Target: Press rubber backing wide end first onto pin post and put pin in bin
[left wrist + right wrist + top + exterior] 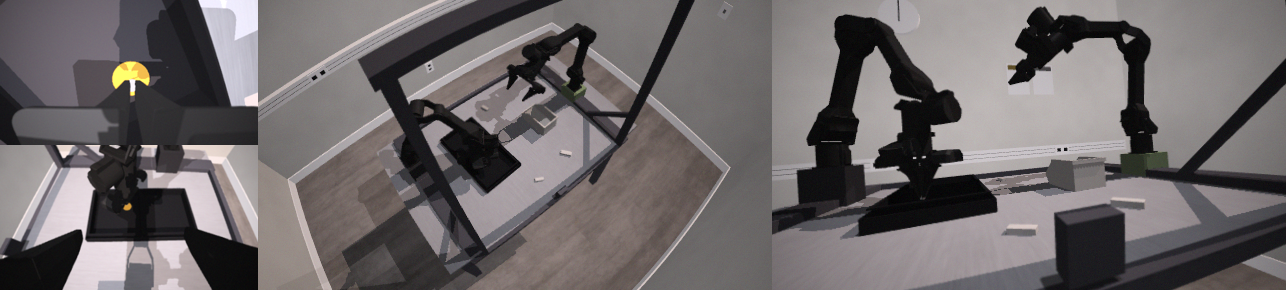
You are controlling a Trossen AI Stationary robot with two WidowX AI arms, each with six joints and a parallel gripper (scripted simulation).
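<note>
My left hand is 5 cm above the pin. Also, from my left hand: light grey bin: 38 cm to the right, 7 cm ahead, 2 cm below; then rubber backing: 3 cm below; then black tray: 6 cm ahead, 4 cm below, 2 cm to the right.
</note>
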